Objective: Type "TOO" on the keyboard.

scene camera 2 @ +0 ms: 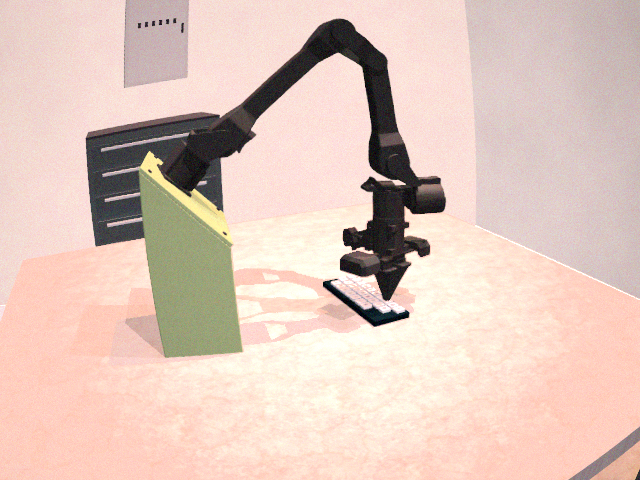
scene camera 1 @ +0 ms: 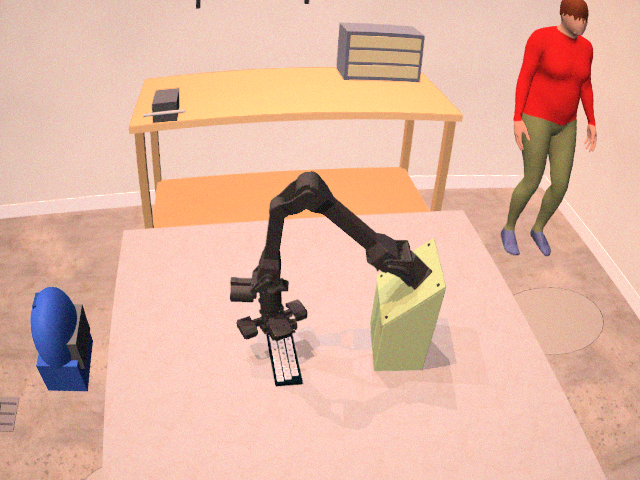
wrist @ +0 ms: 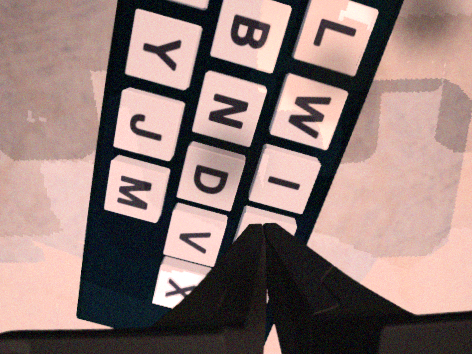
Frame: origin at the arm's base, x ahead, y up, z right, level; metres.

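Where they show: gripper, fingertip midpoint: [scene camera 2: 386,300] [scene camera 1: 273,339] [wrist: 262,236]; arm's base, link origin: [scene camera 2: 172,180] [scene camera 1: 418,275].
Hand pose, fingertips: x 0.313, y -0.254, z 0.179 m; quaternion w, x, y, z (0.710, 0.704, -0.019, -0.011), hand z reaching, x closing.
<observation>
Each offset is from my fingertips to the top centre of the thing.
The small dark keyboard {dz -0.054, dx -0.002, dy +0.000 m} [scene camera 1: 283,361] [scene camera 2: 379,317] [wrist: 125,260] with white keys lies flat on the table under the arm. My gripper [scene camera 2: 386,298] [wrist: 262,236] is shut and empty, pointing down at the keyboard. In the wrist view its fingertips overlap a key {dz +0.002, dx +0.000, dy +0.000 m} [wrist: 272,216] whose letter is hidden, just past the I key {dz -0.018, dx +0.007, dy +0.000 m} [wrist: 285,179] in the right-hand column. The V key {dz +0.000, dx -0.021, dy +0.000 m} [wrist: 195,235] and the partly covered X key {dz +0.020, dx -0.028, dy +0.000 m} [wrist: 172,290] are left of the fingers. I cannot tell whether the tips touch the key. No T or O letter is readable. In scene camera 1 the fingertips are hidden.
A green slanted pedestal [scene camera 1: 403,330] [scene camera 2: 191,289] carries the arm's base beside the keyboard. Beyond the table stand a wooden workbench [scene camera 1: 289,95], a person in red [scene camera 1: 558,72], a blue object [scene camera 1: 54,330] and a dark drawer cabinet [scene camera 2: 118,186].
</observation>
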